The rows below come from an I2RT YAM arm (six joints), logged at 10 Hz.
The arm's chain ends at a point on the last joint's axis. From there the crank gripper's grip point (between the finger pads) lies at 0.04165 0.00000 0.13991 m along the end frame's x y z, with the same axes.
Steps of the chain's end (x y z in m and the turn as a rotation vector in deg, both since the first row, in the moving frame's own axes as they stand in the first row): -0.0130 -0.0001 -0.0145 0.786 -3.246 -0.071; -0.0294 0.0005 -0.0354 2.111 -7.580 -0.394; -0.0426 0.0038 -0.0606 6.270 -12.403 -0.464; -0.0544 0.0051 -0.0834 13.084 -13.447 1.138; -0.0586 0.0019 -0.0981 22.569 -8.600 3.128
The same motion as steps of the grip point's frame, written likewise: -0.0210 -0.0021 -0.0124 0.786 -3.246 -0.071; -0.0482 -0.0050 -0.0312 2.111 -7.580 -0.394; -0.0736 -0.0121 -0.0558 6.270 -12.403 -0.464; -0.0875 -0.0269 -0.0811 13.084 -13.447 1.138; -0.0780 -0.0511 -0.1038 22.569 -8.600 3.128
